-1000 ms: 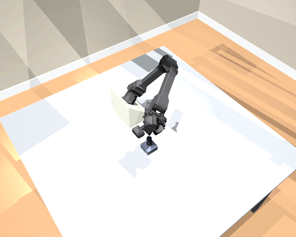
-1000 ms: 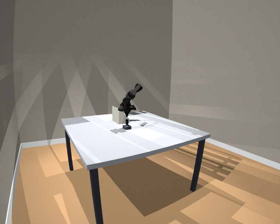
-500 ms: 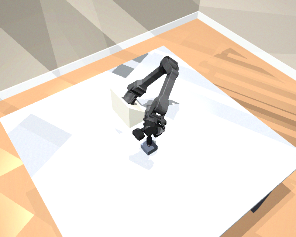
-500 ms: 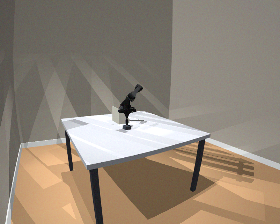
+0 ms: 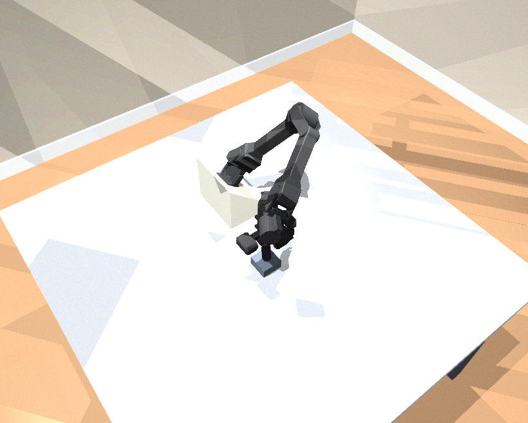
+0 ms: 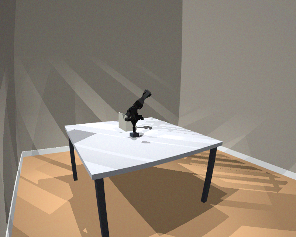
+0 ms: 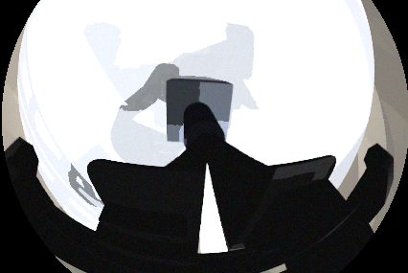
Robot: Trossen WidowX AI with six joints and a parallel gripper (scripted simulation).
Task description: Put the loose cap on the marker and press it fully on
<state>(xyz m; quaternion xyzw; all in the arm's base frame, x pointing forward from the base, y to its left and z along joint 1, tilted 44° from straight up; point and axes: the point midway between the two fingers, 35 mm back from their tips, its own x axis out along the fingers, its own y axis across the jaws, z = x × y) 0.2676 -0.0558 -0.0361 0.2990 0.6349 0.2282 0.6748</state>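
The dark marker cap is 30 mm below my gripper tip.
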